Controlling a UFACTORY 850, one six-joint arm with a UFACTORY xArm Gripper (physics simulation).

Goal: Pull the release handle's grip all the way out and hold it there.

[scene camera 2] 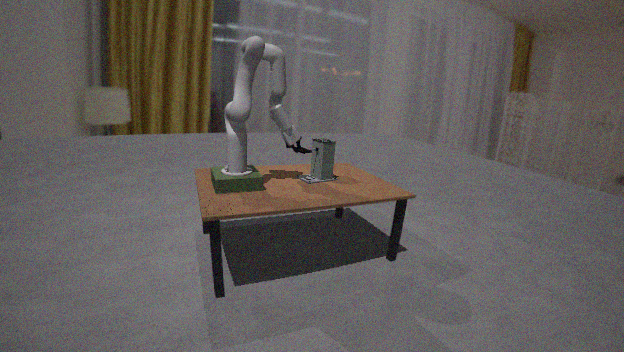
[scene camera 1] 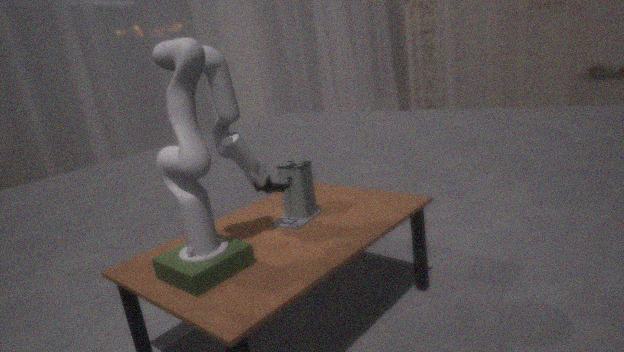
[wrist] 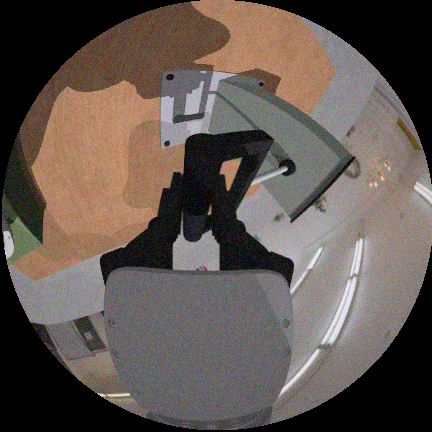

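A grey-green housing (scene camera 1: pixel 298 195) (scene camera 2: pixel 323 160) (wrist: pixel 312 150) stands upright on a pale base plate (scene camera 1: pixel 295 222) (scene camera 2: pixel 310 179) (wrist: pixel 169 131). A light rod (wrist: pixel 270 175) comes out of a black collar on its face, and a stretch of the rod shows. The release handle's grip (wrist: pixel 200 150) is a black, roughly triangular loop on the near end of the rod, apart from the housing. My gripper (scene camera 1: pixel 283 185) (scene camera 2: pixel 306 149) (wrist: pixel 197 184) is shut on the grip's thick bar, with one finger on each side in the wrist view. The finger contact is dark and partly hidden.
The housing and a green block (scene camera 1: pixel 204 270) (scene camera 2: pixel 237 183) (wrist: pixel 27 239) under the arm's base stand on a wooden table (scene camera 1: pixel 295 260) (scene camera 2: pixel 295 197) (wrist: pixel 85 165). The arm arches over from the block. A lamp (scene camera 2: pixel 106 106) stands in the background.
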